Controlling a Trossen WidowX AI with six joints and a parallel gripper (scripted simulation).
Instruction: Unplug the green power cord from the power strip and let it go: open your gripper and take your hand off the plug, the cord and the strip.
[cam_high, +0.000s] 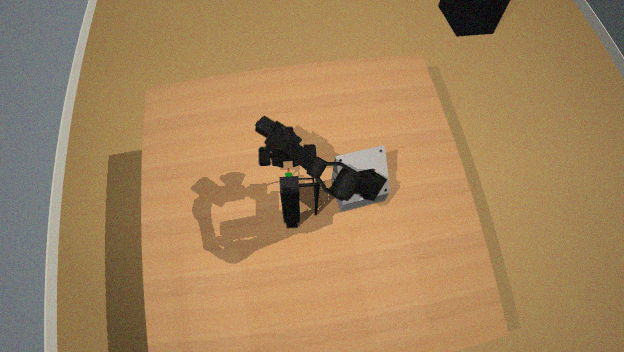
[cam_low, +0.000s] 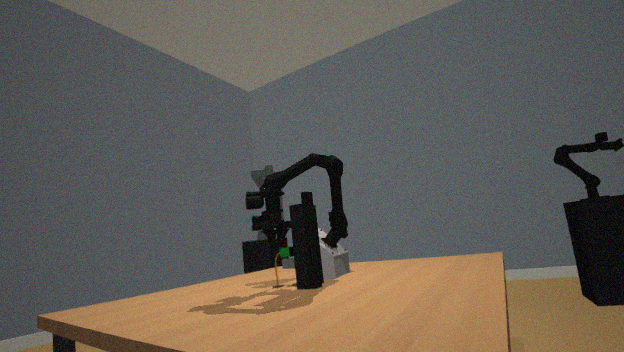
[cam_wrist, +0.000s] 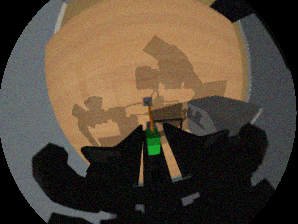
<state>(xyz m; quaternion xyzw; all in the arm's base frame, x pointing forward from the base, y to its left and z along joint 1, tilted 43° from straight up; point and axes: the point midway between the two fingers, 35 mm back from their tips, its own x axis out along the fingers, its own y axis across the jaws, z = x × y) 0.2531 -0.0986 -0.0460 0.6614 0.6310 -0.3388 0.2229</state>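
Now: the green plug 70 mm to the left of my gripper tip, 10 mm below it and 10 mm ahead of it.
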